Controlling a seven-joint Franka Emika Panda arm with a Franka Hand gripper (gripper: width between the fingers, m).
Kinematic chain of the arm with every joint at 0, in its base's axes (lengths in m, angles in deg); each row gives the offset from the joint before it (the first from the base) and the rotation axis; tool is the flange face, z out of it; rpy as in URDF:
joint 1: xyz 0 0 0.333 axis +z
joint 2: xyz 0 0 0 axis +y
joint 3: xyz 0 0 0.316 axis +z
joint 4: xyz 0.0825 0 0 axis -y
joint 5: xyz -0.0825 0 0.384 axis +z
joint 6: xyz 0 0 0 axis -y
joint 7: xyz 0.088 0 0 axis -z
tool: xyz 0 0 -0.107 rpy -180 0 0
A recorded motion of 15 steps. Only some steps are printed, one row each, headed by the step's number.
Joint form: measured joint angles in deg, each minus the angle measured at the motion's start. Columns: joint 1, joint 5, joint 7, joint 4, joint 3, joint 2, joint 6.
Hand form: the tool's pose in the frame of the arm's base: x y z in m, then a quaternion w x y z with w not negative. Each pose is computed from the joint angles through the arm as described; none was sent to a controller.
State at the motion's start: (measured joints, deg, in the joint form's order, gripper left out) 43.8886 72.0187 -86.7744 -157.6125 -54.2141 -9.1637 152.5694
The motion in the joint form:
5: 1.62 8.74 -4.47 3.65 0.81 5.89 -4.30
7: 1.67 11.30 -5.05 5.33 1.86 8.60 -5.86
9: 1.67 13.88 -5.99 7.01 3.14 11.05 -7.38
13: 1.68 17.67 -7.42 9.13 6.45 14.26 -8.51
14: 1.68 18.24 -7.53 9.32 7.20 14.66 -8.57
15: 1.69 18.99 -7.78 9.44 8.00 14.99 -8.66
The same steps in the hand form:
5: 0.3863 -0.0670 0.2307 0.24927 -0.93607 -0.08243 -0.23418
7: 0.3959 -0.0612 0.2286 0.25052 -0.93539 -0.08218 -0.23567
9: 0.4060 -0.0530 0.2269 0.25310 -0.93332 -0.08655 -0.23951
13: 0.4191 -0.0310 0.2224 0.25530 -0.93059 -0.10206 -0.24168
14: 0.4202 -0.0258 0.2211 0.25638 -0.93027 -0.10490 -0.24055
15: 0.4208 -0.0200 0.2196 0.25838 -0.92954 -0.10773 -0.23997

